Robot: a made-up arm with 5 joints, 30 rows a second.
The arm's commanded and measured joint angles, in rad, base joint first. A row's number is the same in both.
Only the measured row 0 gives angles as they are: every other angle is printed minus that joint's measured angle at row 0.
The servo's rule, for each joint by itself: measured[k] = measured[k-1] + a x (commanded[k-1-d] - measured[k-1]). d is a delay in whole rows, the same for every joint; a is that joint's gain. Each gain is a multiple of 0.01, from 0.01 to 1. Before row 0 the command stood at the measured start. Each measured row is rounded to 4 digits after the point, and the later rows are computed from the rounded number. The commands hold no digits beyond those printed.
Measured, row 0:
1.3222 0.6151 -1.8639 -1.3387 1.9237
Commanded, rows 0 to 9:
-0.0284 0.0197 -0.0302 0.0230 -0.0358
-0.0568 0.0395 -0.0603 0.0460 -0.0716
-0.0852 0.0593 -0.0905 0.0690 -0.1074
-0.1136 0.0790 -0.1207 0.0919 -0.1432
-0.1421 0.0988 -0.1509 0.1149 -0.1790
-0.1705 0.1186 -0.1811 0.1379 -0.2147
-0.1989 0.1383 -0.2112 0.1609 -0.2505
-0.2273 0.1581 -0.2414 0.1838 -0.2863
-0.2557 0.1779 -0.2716 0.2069 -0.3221
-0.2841 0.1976 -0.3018 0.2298 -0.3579
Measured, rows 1 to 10:
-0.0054 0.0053 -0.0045 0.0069 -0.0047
-0.0152 0.0145 -0.0129 0.0186 -0.0134
-0.0285 0.0266 -0.0245 0.0337 -0.0256
-0.0447 0.0407 -0.0389 0.0512 -0.0409
-0.0632 0.0564 -0.0557 0.0703 -0.0589
-0.0836 0.0732 -0.0745 0.0906 -0.0792
-0.1055 0.0908 -0.0950 0.1117 -0.1015
-0.1286 0.1090 -0.1170 0.1333 -0.1255
-0.1527 0.1276 -0.1402 0.1554 -0.1511
-0.1777 0.1465 -0.1644 0.1777 -0.1780
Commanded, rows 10 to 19:
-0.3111 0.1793 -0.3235 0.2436 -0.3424
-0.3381 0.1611 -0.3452 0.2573 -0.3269
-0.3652 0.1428 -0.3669 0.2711 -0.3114
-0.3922 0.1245 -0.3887 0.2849 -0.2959
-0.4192 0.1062 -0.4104 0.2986 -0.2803
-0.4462 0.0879 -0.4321 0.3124 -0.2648
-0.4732 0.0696 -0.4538 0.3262 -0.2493
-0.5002 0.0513 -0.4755 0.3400 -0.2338
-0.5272 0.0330 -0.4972 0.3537 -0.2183
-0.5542 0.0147 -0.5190 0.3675 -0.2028
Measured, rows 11 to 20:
-0.2030 0.1554 -0.1883 0.1975 -0.1994
-0.2287 0.1569 -0.2118 0.2154 -0.2160
-0.2546 0.1531 -0.2351 0.2321 -0.2284
-0.2807 0.1454 -0.2581 0.2479 -0.2372
-0.3070 0.1348 -0.2809 0.2631 -0.2428
-0.3334 0.1221 -0.3036 0.2779 -0.2457
-0.3600 0.1079 -0.3261 0.2924 -0.2462
-0.3866 0.0926 -0.3485 0.3067 -0.2446
-0.4133 0.0765 -0.3708 0.3208 -0.2412
-0.4401 0.0598 -0.3930 0.3348 -0.2362

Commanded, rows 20 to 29:
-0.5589 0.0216 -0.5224 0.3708 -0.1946
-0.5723 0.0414 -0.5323 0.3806 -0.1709
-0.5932 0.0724 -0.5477 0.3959 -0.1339
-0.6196 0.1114 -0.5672 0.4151 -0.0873
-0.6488 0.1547 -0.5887 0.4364 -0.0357
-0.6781 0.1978 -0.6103 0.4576 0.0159
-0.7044 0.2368 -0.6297 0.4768 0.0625
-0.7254 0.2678 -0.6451 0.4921 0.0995
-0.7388 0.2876 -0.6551 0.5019 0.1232
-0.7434 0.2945 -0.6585 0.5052 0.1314
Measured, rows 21 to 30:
-0.4627 0.0495 -0.4124 0.3456 -0.2308
-0.4835 0.0473 -0.4304 0.3561 -0.2230
-0.5043 0.0541 -0.4480 0.3680 -0.2114
-0.5262 0.0696 -0.4659 0.3821 -0.1953
-0.5495 0.0926 -0.4843 0.3984 -0.1746
-0.5739 0.1210 -0.5032 0.4162 -0.1498
-0.5987 0.1523 -0.5222 0.4344 -0.1222
-0.6228 0.1835 -0.5406 0.4517 -0.0934
-0.6448 0.2116 -0.5578 0.4668 -0.0652
-0.6635 0.2340 -0.5729 0.4783 -0.0396

